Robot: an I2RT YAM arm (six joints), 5 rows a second.
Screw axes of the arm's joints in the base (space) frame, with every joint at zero. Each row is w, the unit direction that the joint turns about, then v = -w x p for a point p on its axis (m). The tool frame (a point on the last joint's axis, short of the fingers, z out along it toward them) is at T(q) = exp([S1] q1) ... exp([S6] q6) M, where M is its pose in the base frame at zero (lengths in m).
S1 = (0, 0, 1, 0, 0, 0)
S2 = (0, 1, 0, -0.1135, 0, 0.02)
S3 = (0, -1, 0, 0.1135, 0, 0.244)
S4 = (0, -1, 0, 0.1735, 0, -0.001)
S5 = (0, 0, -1, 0, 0.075, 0)
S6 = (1, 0, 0, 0, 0.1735, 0)
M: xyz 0.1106 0 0.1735 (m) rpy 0 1.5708 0 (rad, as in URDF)
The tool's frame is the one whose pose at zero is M.
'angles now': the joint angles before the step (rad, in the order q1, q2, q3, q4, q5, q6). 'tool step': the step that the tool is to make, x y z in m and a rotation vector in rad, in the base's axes. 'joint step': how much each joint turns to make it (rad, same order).
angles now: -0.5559 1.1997 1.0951 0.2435 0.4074 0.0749
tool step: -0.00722 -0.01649 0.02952 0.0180 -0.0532 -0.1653
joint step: -0.0493 0.0422 0.1381 -0.0746 0.1213 0.0296
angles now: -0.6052 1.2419 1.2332 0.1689 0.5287 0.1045
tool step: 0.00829 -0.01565 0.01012 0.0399 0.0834 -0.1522
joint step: -0.0139 0.0822 0.1289 -0.1160 0.1352 -0.0392
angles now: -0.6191 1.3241 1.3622 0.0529 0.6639 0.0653
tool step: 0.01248 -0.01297 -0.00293 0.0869 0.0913 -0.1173
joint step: -0.0006 0.0855 0.1123 -0.1651 0.1170 0.0202
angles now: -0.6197 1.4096 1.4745 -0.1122 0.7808 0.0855
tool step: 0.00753 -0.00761 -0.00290 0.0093 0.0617 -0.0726
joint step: -0.0001 0.0464 0.0392 -0.0232 0.0742 -0.0346
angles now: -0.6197 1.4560 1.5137 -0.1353 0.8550 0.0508
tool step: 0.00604 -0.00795 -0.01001 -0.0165 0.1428 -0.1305
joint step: 0.0000 0.0381 -0.0114 0.0573 0.1374 -0.1434
